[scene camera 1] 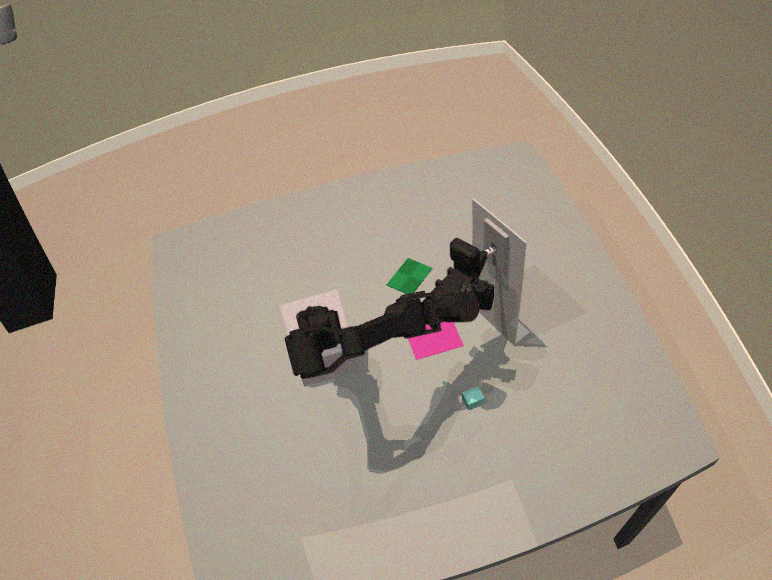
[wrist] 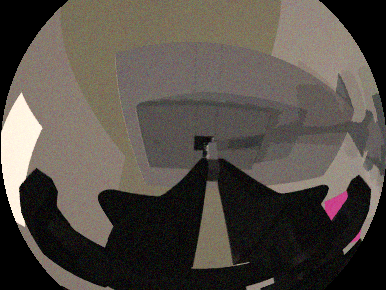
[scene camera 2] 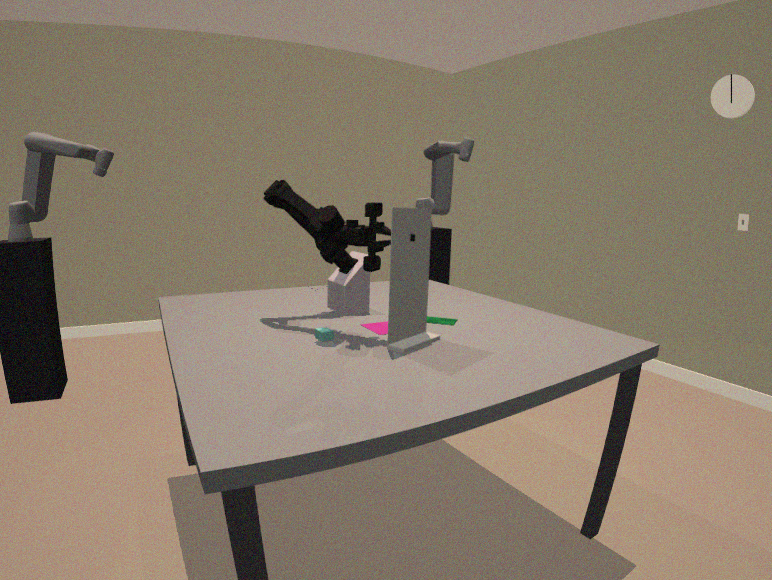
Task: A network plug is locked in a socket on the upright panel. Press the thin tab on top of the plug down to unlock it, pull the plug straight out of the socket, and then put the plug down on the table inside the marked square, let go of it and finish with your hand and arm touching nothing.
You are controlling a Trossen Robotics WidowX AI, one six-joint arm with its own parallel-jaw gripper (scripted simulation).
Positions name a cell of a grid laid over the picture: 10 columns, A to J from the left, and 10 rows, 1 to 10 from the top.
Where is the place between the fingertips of my gripper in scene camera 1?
G5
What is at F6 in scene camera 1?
A magenta square.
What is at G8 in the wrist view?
My gripper.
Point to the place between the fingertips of my gripper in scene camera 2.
F5
